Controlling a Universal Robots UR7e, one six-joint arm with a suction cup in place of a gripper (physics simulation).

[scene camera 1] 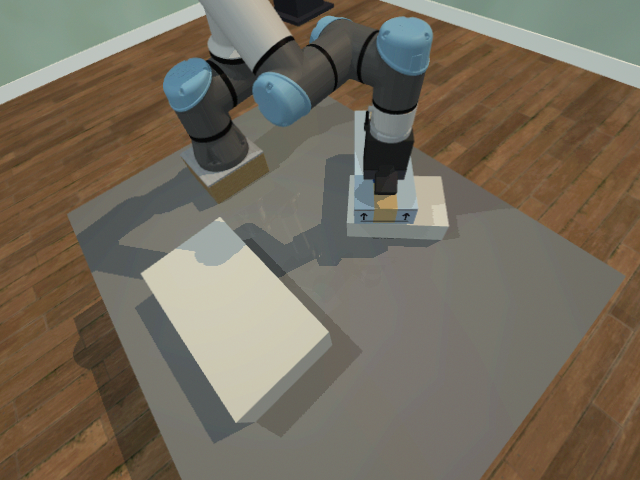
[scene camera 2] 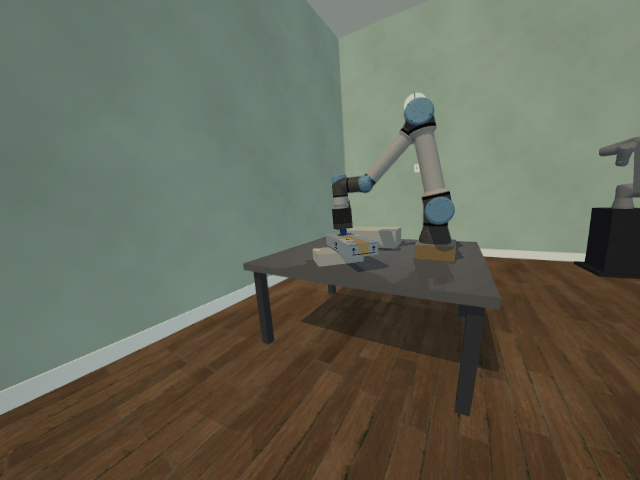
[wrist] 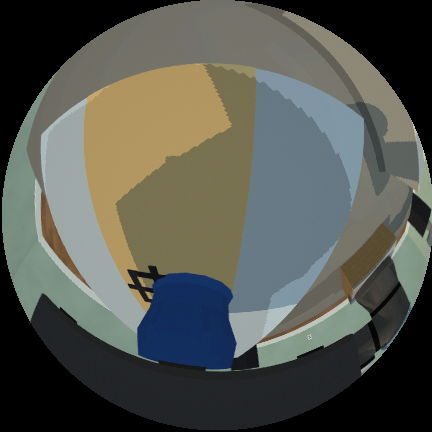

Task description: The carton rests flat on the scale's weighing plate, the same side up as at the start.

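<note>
In the wrist view I see my suction cup (wrist: 187,322) and a carton (wrist: 247,176). The wrist view does not show a scale, hidden by the carton. Scene camera 1 does show me the scale (scene camera 1: 431,222), together with the carton (scene camera 1: 401,208) and a cream block (scene camera 1: 253,339). And in scene camera 2, I see the cream block (scene camera 2: 387,237) again.
</note>
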